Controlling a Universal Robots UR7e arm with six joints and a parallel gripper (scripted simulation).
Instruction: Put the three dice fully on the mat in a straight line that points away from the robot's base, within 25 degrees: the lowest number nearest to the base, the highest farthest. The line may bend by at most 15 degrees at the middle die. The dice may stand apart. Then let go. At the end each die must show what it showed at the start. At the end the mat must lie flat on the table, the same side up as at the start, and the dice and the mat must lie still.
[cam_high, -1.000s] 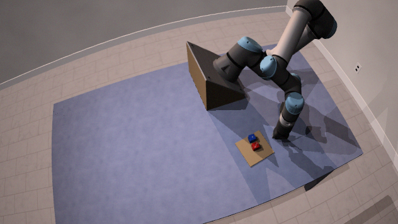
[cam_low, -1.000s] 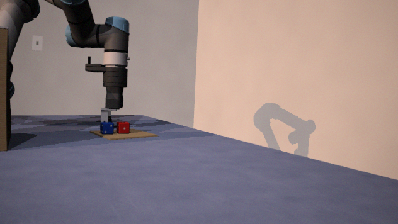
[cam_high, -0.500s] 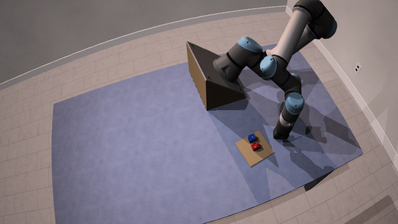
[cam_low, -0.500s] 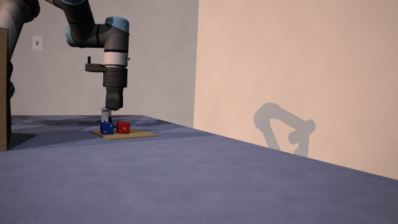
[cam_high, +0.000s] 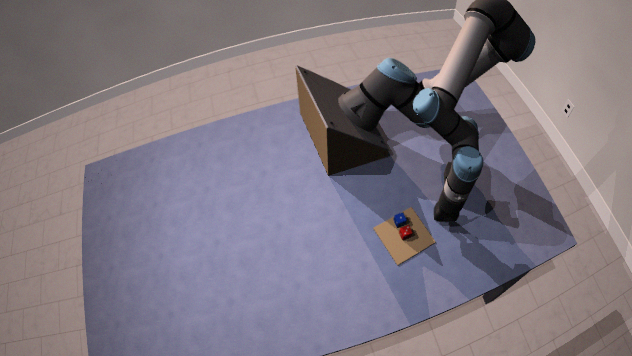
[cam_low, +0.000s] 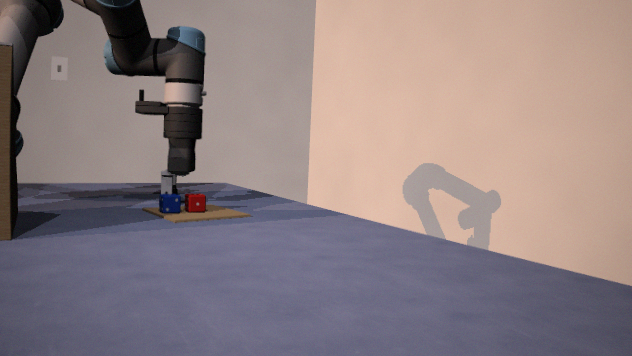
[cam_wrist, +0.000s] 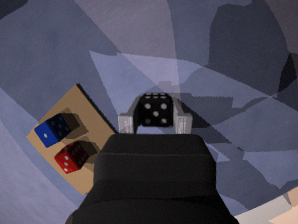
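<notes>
The red die lies 2 cm ahead of my hand and 13 cm to the right of it. Round my hand: blue die 2 cm behind, 13 cm to the right; then tan mat 2 cm ahead, 13 cm to the right, 2 cm below; then black die right at my hand.
</notes>
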